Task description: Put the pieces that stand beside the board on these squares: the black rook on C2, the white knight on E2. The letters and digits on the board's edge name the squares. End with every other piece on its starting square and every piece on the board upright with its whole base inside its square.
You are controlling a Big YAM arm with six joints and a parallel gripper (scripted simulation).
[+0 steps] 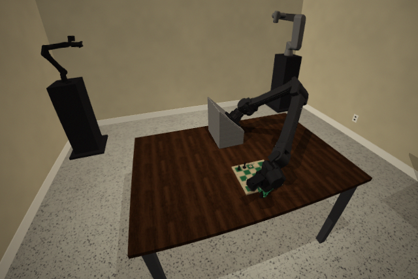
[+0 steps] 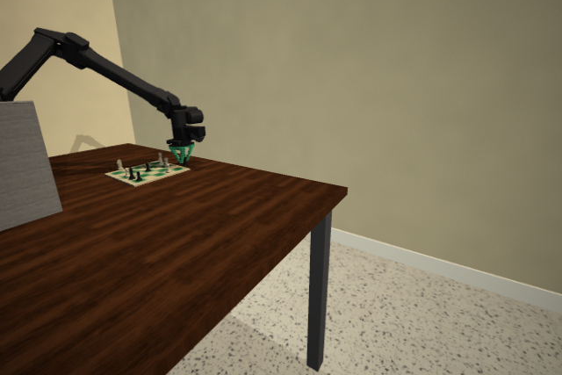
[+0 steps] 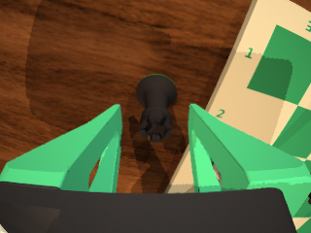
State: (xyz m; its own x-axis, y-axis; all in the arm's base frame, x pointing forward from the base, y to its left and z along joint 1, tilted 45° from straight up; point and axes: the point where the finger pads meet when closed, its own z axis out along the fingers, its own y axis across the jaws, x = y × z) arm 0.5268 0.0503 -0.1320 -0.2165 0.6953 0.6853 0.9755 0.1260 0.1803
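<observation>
My gripper is now 10 mm to the left of the black rook and 10 mm above it. The rest, counted from my hand: green-and-cream chessboard (140 mm behind, 40 mm to the left, 20 mm below); then white knight (180 mm to the left, 170 mm behind, 10 mm below).
</observation>
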